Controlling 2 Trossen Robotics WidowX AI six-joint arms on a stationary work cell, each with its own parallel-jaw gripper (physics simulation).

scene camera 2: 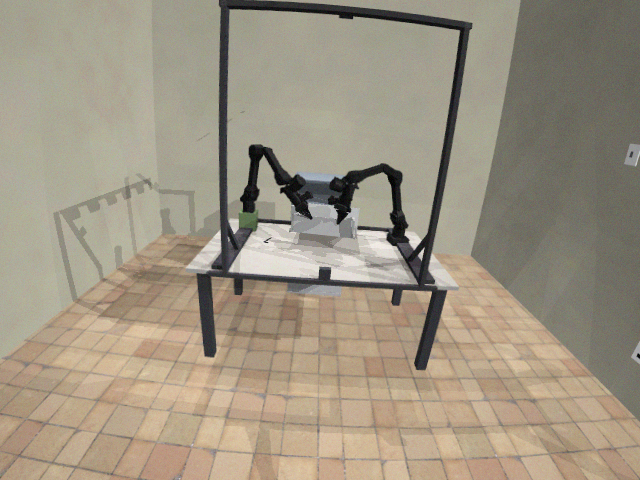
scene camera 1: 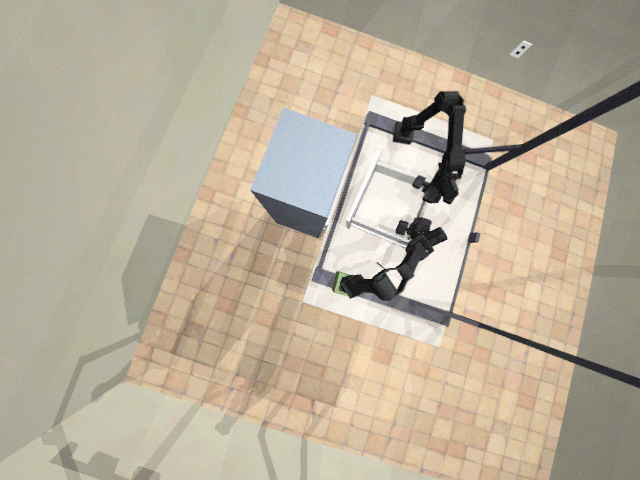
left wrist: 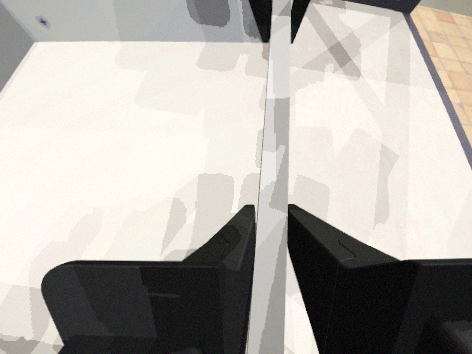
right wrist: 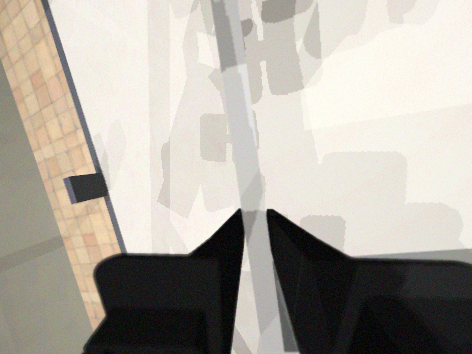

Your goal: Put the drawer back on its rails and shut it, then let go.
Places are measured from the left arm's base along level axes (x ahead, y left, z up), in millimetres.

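Pixels of known places: left gripper, fingertip midpoint: (scene camera 2: 312,218) (scene camera 1: 417,223) (left wrist: 269,213); right gripper, fingertip midpoint: (scene camera 2: 338,224) (left wrist: 278,40) (right wrist: 255,214); left arm's base, link origin: (scene camera 2: 248,211) (scene camera 1: 347,285); right arm's base, link origin: (scene camera 2: 398,236) (scene camera 1: 405,131).
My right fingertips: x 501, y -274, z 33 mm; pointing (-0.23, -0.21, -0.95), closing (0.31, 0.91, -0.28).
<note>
For each thing: its top centre in the pictures, then the offset to it from my right fingertips. Level surfaces: height alone.
- blue-grey cabinet, top centre: (scene camera 1: 305,161) (scene camera 2: 323,177) dx -48, dy +602, dz +142 mm
- white table, surface height: dz -142 mm
- green block, top centre: (scene camera 1: 347,285) (scene camera 2: 248,211) dx -501, dy +274, dz -33 mm
- small black thing, top centre: (scene camera 1: 383,265) (scene camera 2: 269,239) dx -358, dy +88, dz -136 mm
The light grey drawer (scene camera 1: 363,193) (scene camera 2: 320,225) (left wrist: 274,150) (right wrist: 241,125) hangs roughly level above the table, apart from the blue-grey cabinet (scene camera 1: 305,160) (scene camera 2: 317,177). My left gripper (scene camera 1: 419,225) (scene camera 2: 310,217) (left wrist: 269,213) is shut on the drawer's near wall, which runs between its fingers in the left wrist view. My right gripper (scene camera 1: 431,196) (scene camera 2: 339,222) (right wrist: 255,214) is shut on the same wall farther along, with the wall between its fingers in the right wrist view. The arms hide part of this wall in scene camera 1. The cabinet's rails cannot be made out.
The white table (scene camera 1: 351,258) (scene camera 2: 372,263) lies under the drawer, with the cabinet beyond its far edge. A green block (scene camera 1: 338,283) (scene camera 2: 248,219) is at the left arm's base. A small black thing (scene camera 1: 380,265) (scene camera 2: 267,240) shows over the table. A dark frame (scene camera 2: 224,129) surrounds the cell.
</note>
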